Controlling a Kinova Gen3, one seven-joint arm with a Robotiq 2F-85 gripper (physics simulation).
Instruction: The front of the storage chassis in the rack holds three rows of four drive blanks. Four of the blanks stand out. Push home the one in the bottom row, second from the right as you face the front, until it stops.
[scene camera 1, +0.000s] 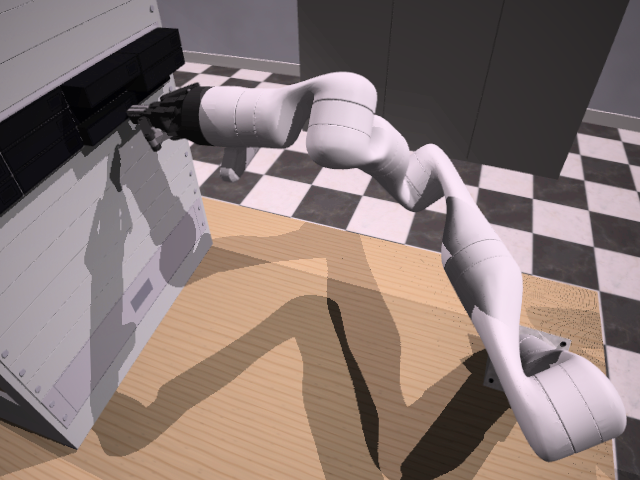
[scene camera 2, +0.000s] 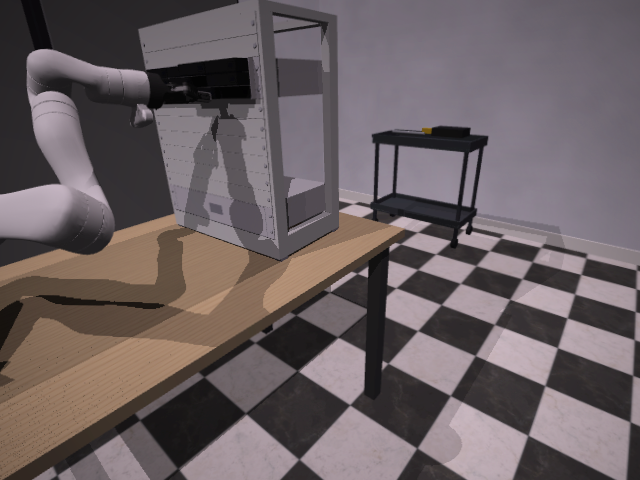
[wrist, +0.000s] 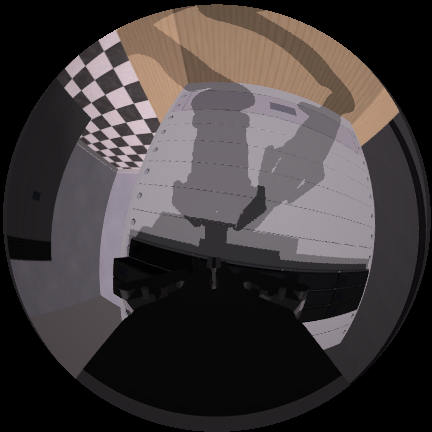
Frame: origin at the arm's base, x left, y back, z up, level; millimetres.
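Seen in the pictures: gripper, fingertip midpoint: (scene camera 1: 131, 114) (scene camera 2: 209, 97) (wrist: 213, 264); arm's base at its link origin: (scene camera 1: 525, 360).
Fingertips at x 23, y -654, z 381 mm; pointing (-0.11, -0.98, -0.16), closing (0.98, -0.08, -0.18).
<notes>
Offsets run from my fingertips to a thing's middle. "spot": to the spot under its first point. Level surfaces: height alone.
The bottom-row blank second from the right (scene camera 1: 107, 124) is a black bar that appears to stand out slightly from its left neighbour in scene camera 1. The blank above it @(spot: dy +21, dx +55, dz +80 mm) (scene camera 1: 100, 77) stands out much further and overhangs it. A blank at the right end @(spot: dy +18, dx -75, dz +60 mm) (scene camera 1: 161, 55) also stands out. My gripper (scene camera 1: 135, 112) (scene camera 2: 204, 95) (wrist: 213, 264) is shut and empty. Its tips are at the front of the bottom blank, toward its right end; exact contact cannot be told. In the wrist view the target blank is too dark to make out and the gripper body hides part of the chassis front.
The pale rack (scene camera 1: 46, 242) (scene camera 2: 305, 238) (wrist: 310, 220) stands on the wooden table @(dz -428 mm) (scene camera 1: 248, 413) (scene camera 2: 217, 330). Further black blanks @(dy -71, dx +145, dz +39 mm) (scene camera 1: 36, 134) are to the left. A dark cabinet (scene camera 1: 444, 77) is behind the arm, and a cart (scene camera 2: 429, 140) stands beyond the rack.
</notes>
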